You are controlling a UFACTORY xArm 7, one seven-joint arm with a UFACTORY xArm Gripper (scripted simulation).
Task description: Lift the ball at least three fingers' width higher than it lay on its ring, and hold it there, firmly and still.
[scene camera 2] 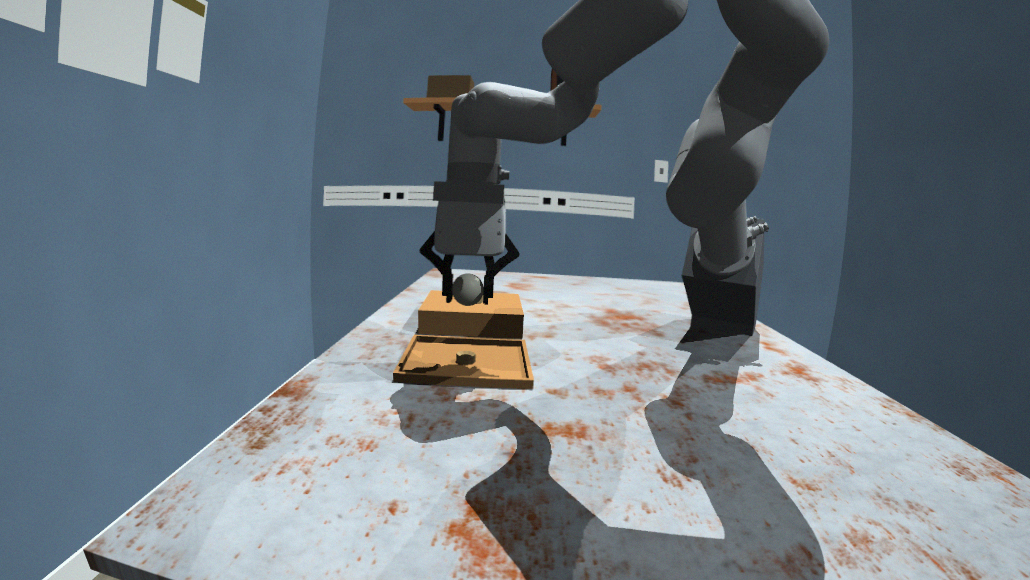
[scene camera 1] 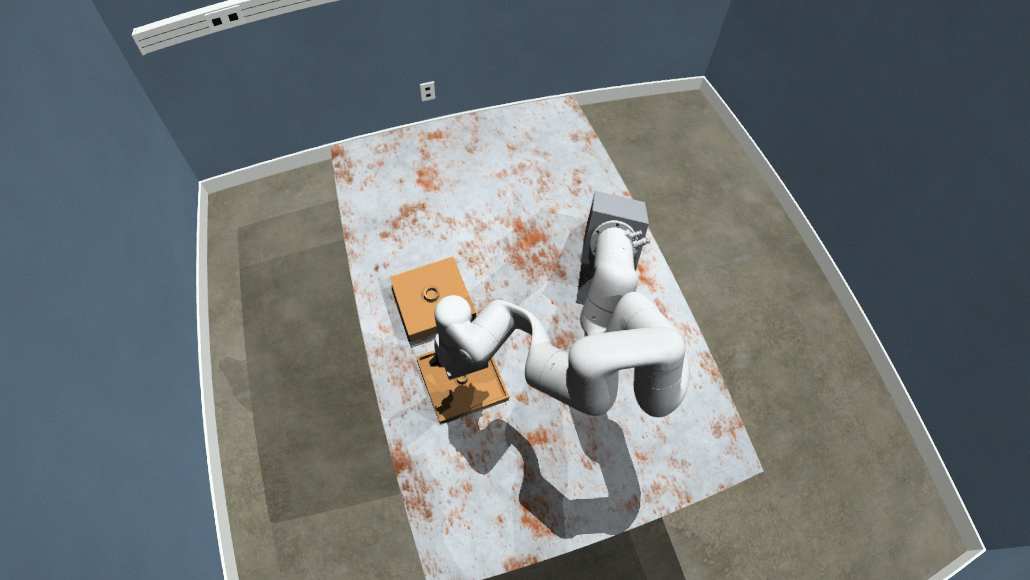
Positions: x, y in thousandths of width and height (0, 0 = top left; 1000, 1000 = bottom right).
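An orange tray (scene camera 2: 436, 622) is visible, together with my gripper (scene camera 2: 454, 522).
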